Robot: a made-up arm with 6 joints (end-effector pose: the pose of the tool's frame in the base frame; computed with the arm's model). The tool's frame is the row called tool. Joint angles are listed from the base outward.
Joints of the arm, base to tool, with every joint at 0 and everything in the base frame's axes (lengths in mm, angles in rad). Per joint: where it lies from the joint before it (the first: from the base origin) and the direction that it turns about. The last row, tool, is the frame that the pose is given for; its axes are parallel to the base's.
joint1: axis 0 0 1 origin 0 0 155.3
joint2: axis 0 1 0 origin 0 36.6 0
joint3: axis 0 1 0 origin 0 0 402.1
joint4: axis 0 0 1 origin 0 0 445.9
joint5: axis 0 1 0 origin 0 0 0
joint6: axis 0 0 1 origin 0 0 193.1
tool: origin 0 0 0
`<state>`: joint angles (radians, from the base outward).
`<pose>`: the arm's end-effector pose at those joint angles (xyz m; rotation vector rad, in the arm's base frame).
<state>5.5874 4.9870 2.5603 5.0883 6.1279 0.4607</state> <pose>0.2075 -0.0894 0.4670 -0.1570 1.2842 -1.1509</pose>
Working (the frame after each row of the table, in the pose's form):
after joint1: 0.0000 0.0000 0.1553 0.0000 0.0000 -0.6958
after joint2: 0.0235 0.0281 0.1553 -0.4498 -1.2404 -0.5941
after joint3: -0.2736 0.2762 0.2643 0.4388 1.2099 -0.5992
after joint4: 0.0527 0.0037 0.3990 -0.3572 1.4015 -1.6012
after joint5: 0.0527 0.0037 0.3990 -0.4713 1.2832 -1.5394
after joint6: 0.2075 -0.0894 0.4670 -0.1570 1.2842 -1.1509

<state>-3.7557 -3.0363 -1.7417 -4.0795 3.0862 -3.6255</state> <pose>-0.1976 0.0840 -0.2217 1.8353 -1.1386 2.0789</pose>
Working (the frame after each row of the table, in the pose's form):
after joint1: 0.0000 0.0000 0.1553 0.0000 0.0000 2.5275
after joint2: -0.0211 -0.0299 0.1553 2.9606 -0.9388 0.1560
after joint3: 0.0134 -0.0543 -0.2446 -1.8015 0.5712 1.9237
after joint4: -0.3502 0.2021 -0.2153 0.2641 -1.6167 -1.2253
after joint5: -0.3502 0.2021 -0.2153 1.1502 1.1233 0.2147
after joint6: -0.1976 0.0840 -0.2217 1.8353 -1.1386 2.0789

